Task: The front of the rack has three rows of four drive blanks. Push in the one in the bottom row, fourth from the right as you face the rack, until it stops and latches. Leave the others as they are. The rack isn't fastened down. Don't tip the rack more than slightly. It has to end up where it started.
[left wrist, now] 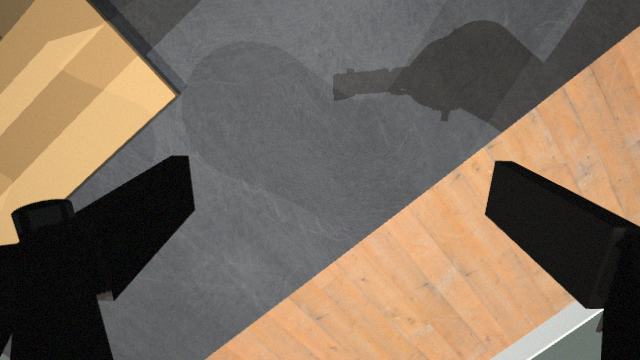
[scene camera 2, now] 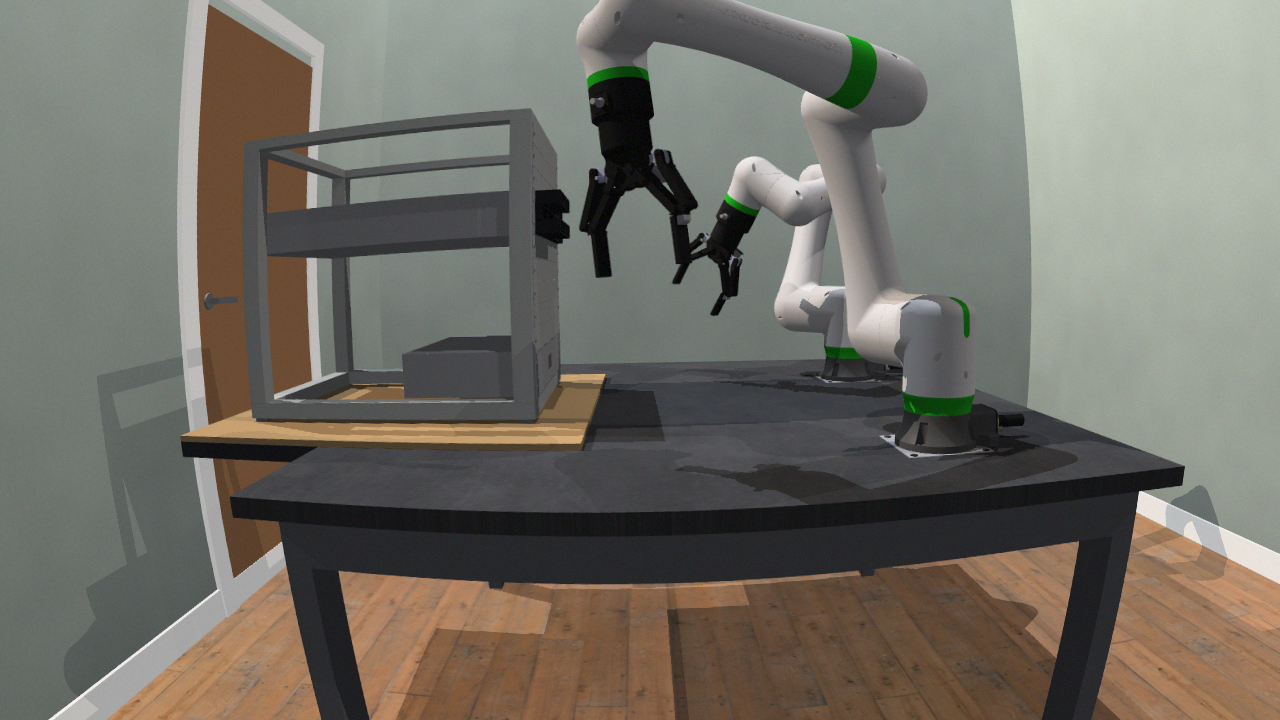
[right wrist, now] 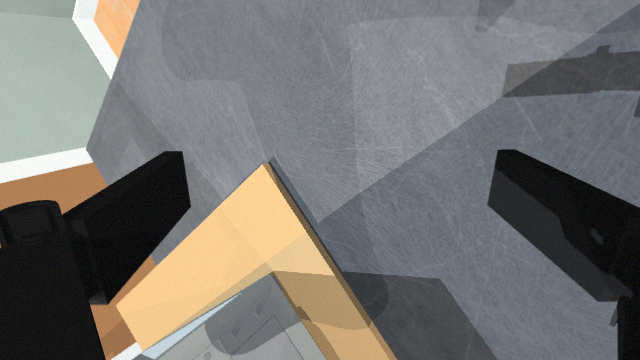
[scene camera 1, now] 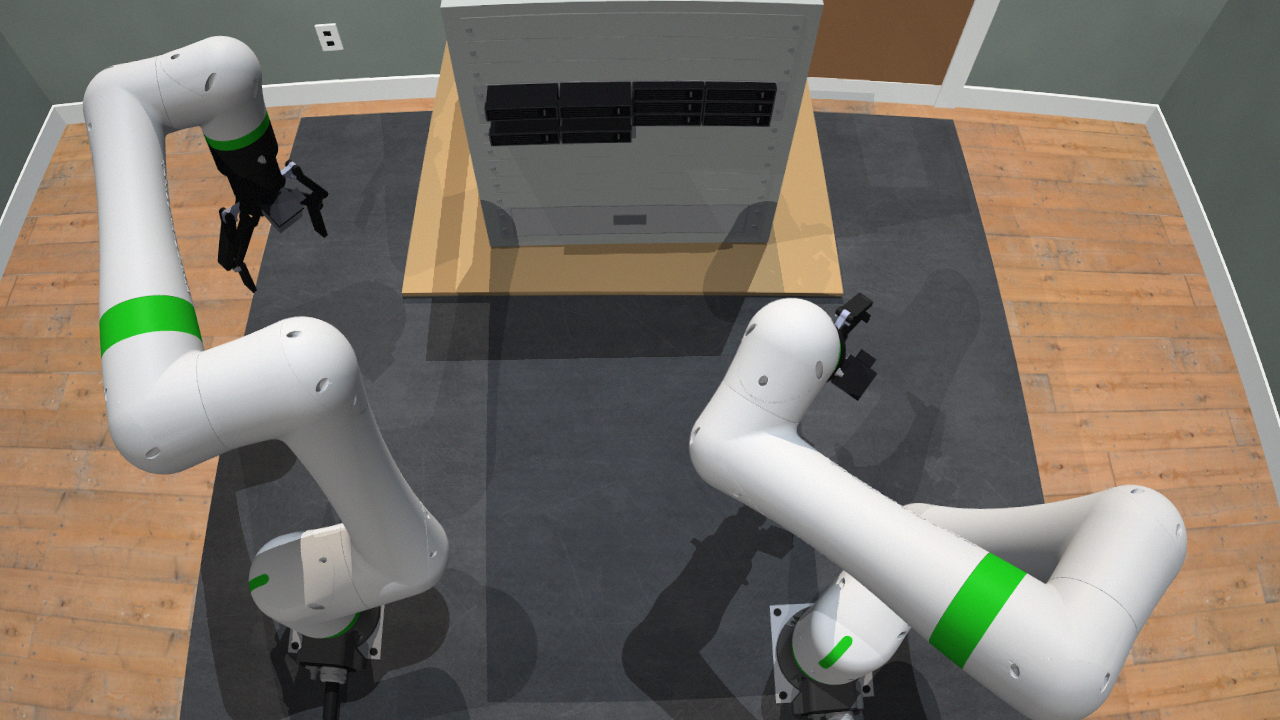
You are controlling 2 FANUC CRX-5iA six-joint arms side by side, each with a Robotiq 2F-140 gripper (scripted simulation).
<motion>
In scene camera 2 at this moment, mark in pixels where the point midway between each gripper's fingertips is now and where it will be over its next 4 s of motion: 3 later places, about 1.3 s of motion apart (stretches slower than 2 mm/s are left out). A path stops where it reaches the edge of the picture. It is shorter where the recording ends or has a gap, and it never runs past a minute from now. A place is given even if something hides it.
My left gripper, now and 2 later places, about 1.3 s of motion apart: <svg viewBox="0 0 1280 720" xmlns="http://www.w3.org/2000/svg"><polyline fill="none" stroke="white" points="642,270 790,279 1074,297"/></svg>
My right gripper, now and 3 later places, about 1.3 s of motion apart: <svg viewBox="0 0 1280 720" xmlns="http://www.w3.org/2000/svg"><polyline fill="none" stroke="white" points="694,298 663,221 658,215 623,221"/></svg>
</motion>
